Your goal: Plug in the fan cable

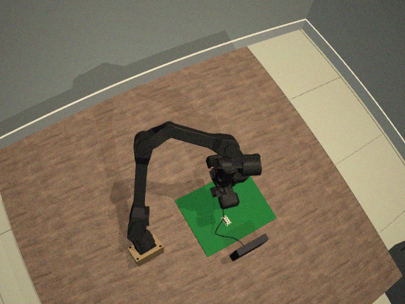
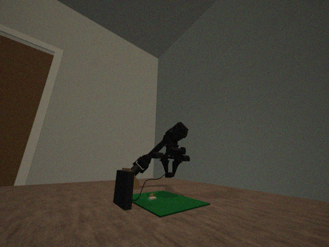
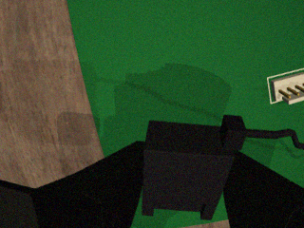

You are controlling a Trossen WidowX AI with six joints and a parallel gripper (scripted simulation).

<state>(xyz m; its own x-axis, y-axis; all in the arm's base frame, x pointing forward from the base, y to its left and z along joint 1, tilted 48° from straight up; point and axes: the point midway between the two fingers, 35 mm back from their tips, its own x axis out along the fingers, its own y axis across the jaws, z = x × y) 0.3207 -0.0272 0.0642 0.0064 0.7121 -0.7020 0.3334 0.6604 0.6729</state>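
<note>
The black fan plug lies 1 cm behind my gripper tip. The rest, counted from my gripper tip: black fan (22 cm to the right, 4 cm below, 2 cm behind); then white four-pin fan header (10 cm below, 9 cm to the right, 2 cm behind); then green board (11 cm below, 6 cm to the right, 1 cm ahead).
</note>
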